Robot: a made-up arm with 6 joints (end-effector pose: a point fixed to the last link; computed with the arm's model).
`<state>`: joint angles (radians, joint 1 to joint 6).
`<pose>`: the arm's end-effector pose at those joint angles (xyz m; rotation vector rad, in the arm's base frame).
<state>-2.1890 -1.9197 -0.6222 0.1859 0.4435 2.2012</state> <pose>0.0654 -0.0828 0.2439 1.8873 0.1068 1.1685</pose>
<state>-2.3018 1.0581 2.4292 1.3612 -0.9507 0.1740</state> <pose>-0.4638 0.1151 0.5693 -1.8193 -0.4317 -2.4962</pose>
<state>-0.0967 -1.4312 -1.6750 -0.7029 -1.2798 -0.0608</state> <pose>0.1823 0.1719 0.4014 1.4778 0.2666 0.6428</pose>
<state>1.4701 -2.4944 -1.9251 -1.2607 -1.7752 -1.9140</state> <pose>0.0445 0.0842 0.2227 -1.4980 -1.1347 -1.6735</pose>
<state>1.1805 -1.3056 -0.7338 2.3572 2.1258 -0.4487</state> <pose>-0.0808 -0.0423 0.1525 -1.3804 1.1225 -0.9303</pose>
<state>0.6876 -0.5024 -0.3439 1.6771 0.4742 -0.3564</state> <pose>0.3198 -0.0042 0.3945 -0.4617 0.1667 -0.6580</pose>
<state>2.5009 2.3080 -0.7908 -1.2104 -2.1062 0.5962</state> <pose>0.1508 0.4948 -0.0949 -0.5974 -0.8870 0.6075</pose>
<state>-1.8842 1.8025 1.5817 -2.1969 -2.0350 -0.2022</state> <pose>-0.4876 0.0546 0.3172 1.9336 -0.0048 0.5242</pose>
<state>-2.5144 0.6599 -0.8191 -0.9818 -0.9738 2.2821</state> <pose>-0.2556 0.1886 0.3091 2.4115 -0.6341 -1.5987</pose>
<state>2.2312 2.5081 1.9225 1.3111 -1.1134 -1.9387</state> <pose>0.1952 0.3725 0.1224 1.6623 -0.1916 2.0238</pose>
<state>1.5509 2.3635 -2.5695 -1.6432 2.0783 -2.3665</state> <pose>0.5729 0.2370 0.1774 1.6765 -0.0650 0.8101</pose>
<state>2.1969 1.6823 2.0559 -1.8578 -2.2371 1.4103</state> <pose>0.4035 0.3470 0.1489 -2.3503 0.7879 0.9014</pose>
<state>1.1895 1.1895 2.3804 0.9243 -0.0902 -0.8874</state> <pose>0.5586 0.1081 0.2676 -0.9433 -0.7451 1.0621</pose>
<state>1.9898 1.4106 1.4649 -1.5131 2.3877 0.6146</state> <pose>0.3155 0.3640 0.2441 1.3242 -2.5609 1.1368</pose>
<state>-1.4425 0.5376 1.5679 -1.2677 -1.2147 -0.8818</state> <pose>-0.1579 -0.0363 0.6219 1.0969 0.3042 0.0521</pose>
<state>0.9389 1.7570 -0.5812 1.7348 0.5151 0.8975</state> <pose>0.3109 -0.1592 0.0251 -0.7321 2.1887 -0.2565</pose>
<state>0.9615 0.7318 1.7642 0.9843 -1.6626 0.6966</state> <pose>0.4841 -0.0927 0.6270 1.1065 -0.2320 0.0146</pose>
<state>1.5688 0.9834 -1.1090 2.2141 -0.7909 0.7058</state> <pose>0.3502 0.0521 0.2111 -0.7910 1.6323 -1.6119</pose>
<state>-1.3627 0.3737 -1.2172 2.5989 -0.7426 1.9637</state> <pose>-0.1803 -0.1369 0.5051 -0.2457 -0.9400 0.0497</pose>
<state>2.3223 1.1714 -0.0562 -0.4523 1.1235 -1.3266</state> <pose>0.1702 0.2072 0.2051 -0.3754 0.4127 -2.4099</pose>
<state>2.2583 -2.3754 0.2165 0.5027 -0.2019 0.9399</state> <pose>-0.2610 0.0621 0.0579 0.7150 -2.3636 0.4859</pose>
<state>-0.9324 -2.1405 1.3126 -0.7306 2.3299 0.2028</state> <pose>0.3447 -0.1253 0.0483 0.3432 -0.6031 -1.7185</pose>
